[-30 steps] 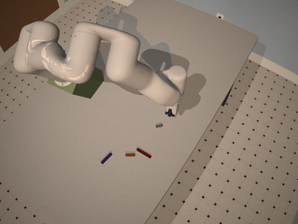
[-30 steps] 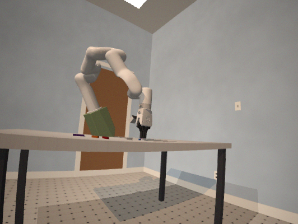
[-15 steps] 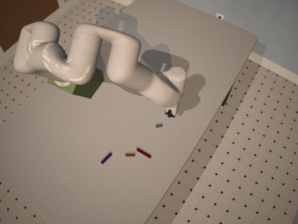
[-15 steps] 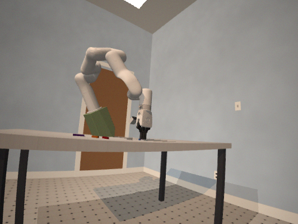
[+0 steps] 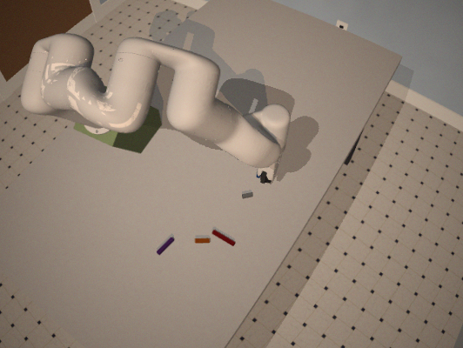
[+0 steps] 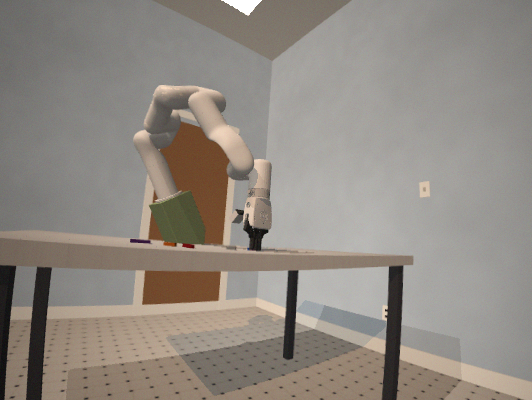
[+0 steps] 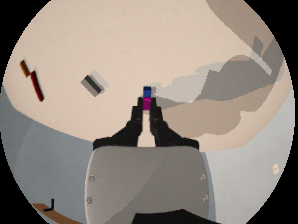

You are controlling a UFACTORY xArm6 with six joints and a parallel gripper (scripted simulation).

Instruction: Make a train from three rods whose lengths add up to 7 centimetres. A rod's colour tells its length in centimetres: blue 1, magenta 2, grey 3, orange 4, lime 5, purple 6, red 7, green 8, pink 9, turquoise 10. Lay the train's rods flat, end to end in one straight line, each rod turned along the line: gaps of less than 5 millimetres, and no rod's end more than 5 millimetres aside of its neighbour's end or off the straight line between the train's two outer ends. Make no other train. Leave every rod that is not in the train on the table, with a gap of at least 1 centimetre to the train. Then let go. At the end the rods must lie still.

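Now: the magenta rod 10 mm behind my hand and 20 mm below it. Also, from my hand: blue rod 20 mm behind, 10 mm to the right, 20 mm below; red rod 20 mm ahead, 230 mm to the right, 20 mm below; grey rod 10 mm behind, 80 mm to the right, 20 mm below.
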